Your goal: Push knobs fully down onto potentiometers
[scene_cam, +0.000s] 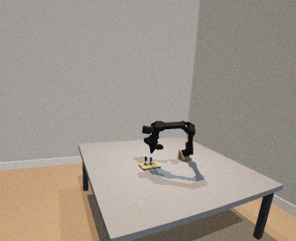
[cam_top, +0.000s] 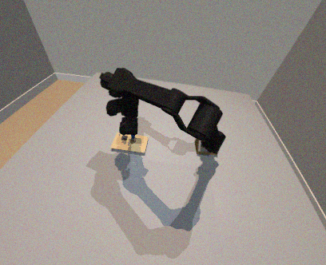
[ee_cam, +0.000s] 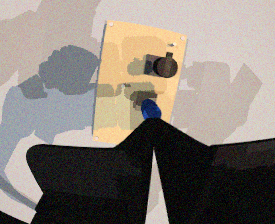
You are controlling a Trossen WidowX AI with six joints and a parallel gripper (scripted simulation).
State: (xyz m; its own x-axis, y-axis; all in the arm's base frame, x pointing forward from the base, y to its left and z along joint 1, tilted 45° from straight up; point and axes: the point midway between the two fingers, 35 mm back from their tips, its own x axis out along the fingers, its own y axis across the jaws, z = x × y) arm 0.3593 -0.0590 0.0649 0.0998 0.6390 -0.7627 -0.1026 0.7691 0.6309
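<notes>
Right now my gripper tip is 1 cm past the blue knob, 1 cm to the left of it and 6 cm above it. Also, from my gripper tip: black knob 4 cm ahead, 1 cm to the right, 5 cm below.
</notes>
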